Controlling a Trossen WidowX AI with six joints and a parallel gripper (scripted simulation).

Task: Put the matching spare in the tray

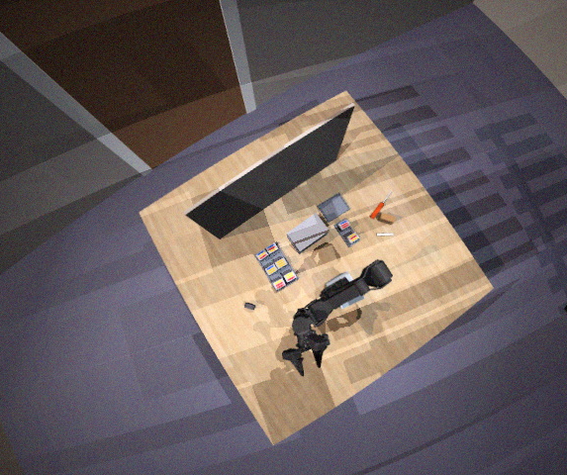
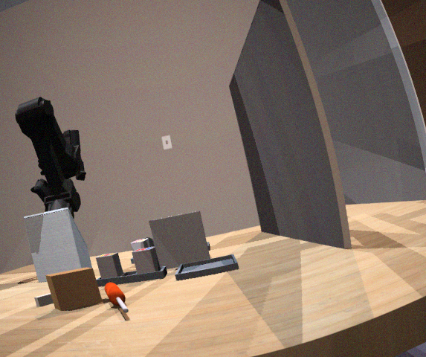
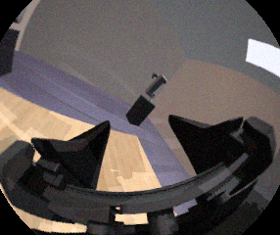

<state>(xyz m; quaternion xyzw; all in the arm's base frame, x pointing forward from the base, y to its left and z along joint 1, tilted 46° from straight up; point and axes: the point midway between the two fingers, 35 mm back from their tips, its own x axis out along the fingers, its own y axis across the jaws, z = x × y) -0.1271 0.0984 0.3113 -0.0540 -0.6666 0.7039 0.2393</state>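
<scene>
My gripper tip is 40 cm short of the pale grey spare, 11 cm to the left of it and 24 cm above it. Round my gripper tip: grey mounted unit: 42 cm ahead, 33 cm to the right, 23 cm below; then black object: 33 cm ahead, 7 cm to the left, 26 cm below; then rack: 32 cm ahead, 49 cm to the right, 28 cm below.
</scene>
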